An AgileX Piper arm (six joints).
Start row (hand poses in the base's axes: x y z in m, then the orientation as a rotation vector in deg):
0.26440, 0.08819, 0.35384, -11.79, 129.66, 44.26
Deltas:
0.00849, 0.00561, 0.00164, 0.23, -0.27, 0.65
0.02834, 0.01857, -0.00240, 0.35, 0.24, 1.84
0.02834, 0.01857, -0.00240, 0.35, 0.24, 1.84
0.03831, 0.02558, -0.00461, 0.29, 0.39, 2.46
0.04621, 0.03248, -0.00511, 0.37, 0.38, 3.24
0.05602, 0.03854, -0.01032, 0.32, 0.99, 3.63
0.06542, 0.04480, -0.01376, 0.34, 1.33, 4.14
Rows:
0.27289, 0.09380, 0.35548, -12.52, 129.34, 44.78
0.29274, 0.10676, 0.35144, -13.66, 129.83, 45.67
0.29274, 0.10676, 0.35144, -13.66, 129.83, 45.67
0.30271, 0.11377, 0.34923, -14.35, 130.02, 45.97
0.31061, 0.12067, 0.34873, -15.21, 130.01, 46.46
0.32042, 0.12673, 0.34352, -15.48, 130.62, 46.77
0.32982, 0.13299, 0.34008, -15.95, 130.95, 47.15

